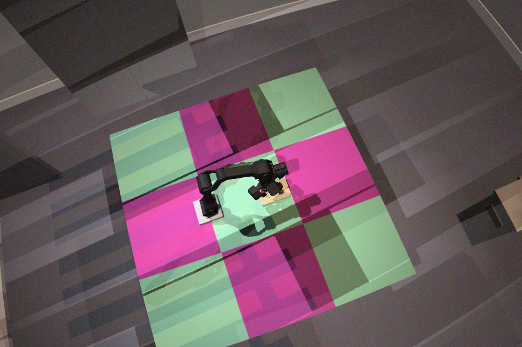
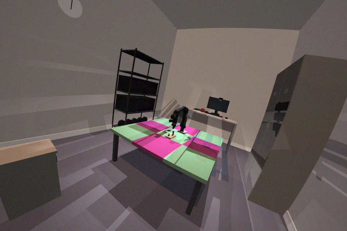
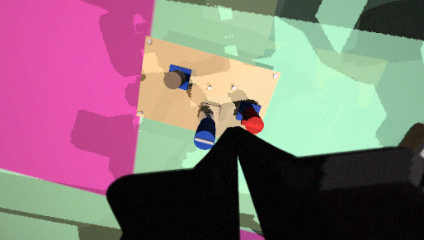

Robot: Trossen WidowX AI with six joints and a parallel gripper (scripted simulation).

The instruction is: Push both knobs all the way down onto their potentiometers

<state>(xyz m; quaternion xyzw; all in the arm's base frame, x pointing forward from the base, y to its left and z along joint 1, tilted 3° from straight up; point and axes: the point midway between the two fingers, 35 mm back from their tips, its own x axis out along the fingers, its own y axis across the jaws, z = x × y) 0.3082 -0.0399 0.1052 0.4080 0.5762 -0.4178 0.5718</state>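
Now: the dark blue knob 20 mm ahead of my gripper tip, 20 mm to the left of it and 30 mm below it. The rest, counted from my gripper tip: red knob (20 mm behind, 10 mm to the left, 60 mm below).
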